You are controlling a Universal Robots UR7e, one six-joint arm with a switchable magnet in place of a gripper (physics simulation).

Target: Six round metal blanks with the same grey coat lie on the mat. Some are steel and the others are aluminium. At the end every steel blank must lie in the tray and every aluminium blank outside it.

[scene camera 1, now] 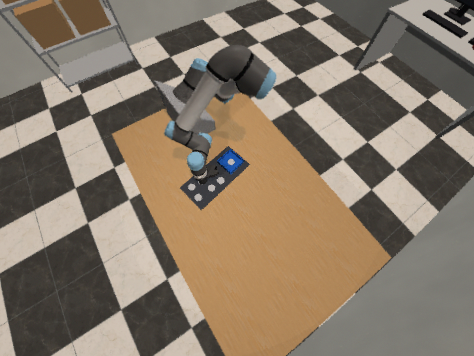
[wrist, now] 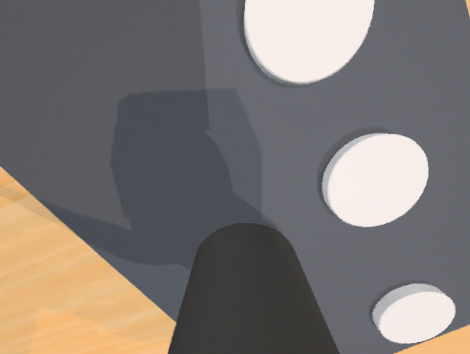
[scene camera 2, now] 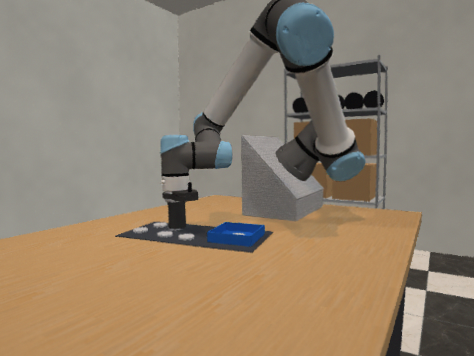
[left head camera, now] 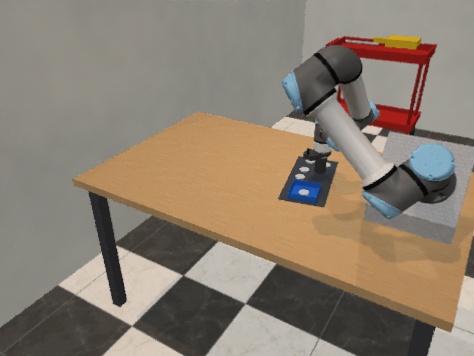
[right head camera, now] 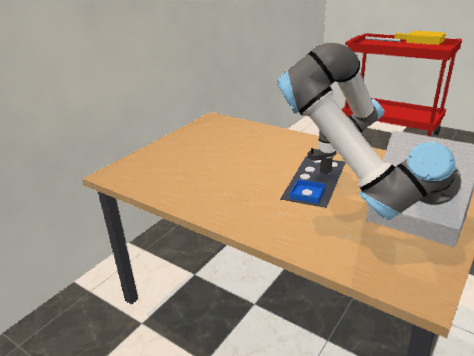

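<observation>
My magnet, a black cylinder, stands upright low over the mat. It covers one blank; a pale sliver shows at its foot in scene camera 2. Contact, and whether the magnet is switched on, cannot be told. Four other pale round blanks lie on the mat; in scene camera 1 they are one blank, a second, a third and a fourth. Another blank lies in the blue tray. Steel and aluminium look alike.
The tray's raised walls stand at one end of the mat. The wooden table carries the grey wedge-shaped arm base. A red cart stands behind the table. A grey shelf rack stands behind the base.
</observation>
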